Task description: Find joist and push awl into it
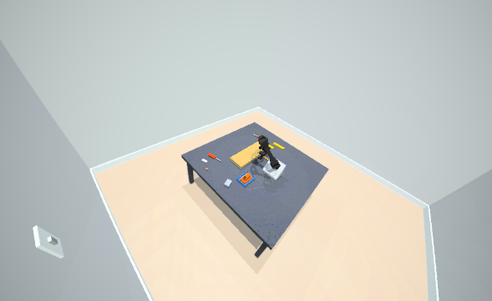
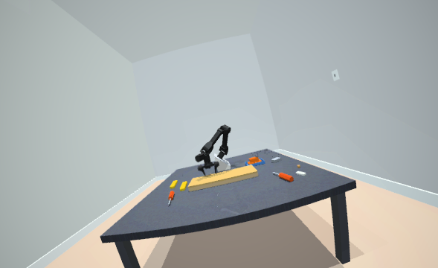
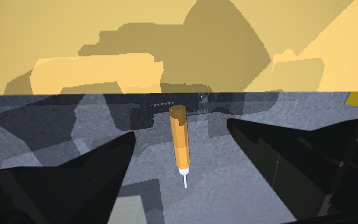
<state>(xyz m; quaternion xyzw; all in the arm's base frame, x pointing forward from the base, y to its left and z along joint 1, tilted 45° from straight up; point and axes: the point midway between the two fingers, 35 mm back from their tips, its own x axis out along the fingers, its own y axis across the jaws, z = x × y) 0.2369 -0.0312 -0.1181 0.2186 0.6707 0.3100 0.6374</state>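
Now: gripper tip 60 mm past the awl and 20 mm above it. The rest, counted from my gripper tip: blue tray 430 mm to the left, 90 mm behind, 10 mm below; square indicator 460 mm to the left, 90 mm behind, 40 mm above; orange stud finder 440 mm to the left, 90 mm behind, 20 mm above.
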